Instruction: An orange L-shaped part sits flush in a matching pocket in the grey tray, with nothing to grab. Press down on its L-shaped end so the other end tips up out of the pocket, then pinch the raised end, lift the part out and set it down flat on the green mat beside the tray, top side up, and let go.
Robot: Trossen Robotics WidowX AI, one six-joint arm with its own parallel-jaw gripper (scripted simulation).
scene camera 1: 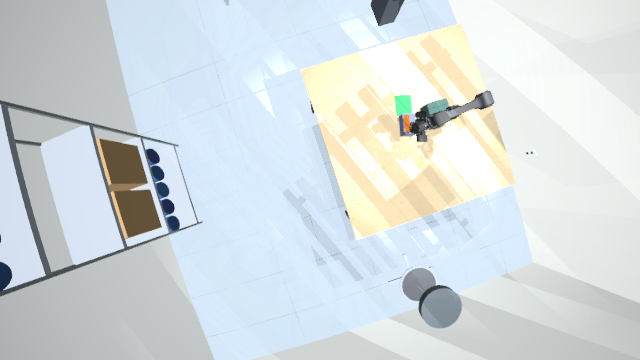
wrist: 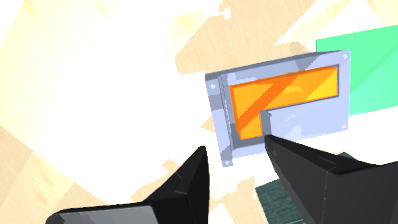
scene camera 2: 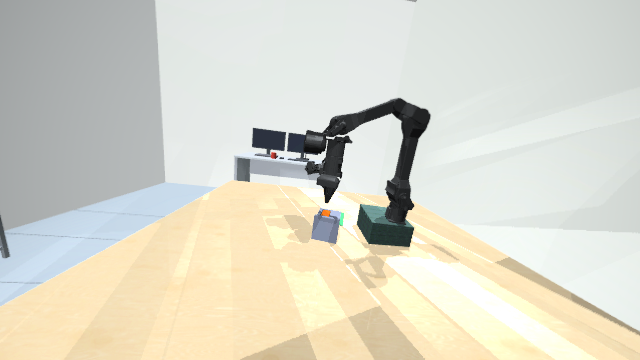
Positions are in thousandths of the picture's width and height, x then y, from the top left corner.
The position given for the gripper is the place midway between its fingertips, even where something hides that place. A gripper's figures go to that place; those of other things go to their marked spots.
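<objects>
The gripper (wrist: 592,658), 11 cm from the lens. Orange L-shaped part (wrist: 624,440), 19 cm from the lens.
</objects>
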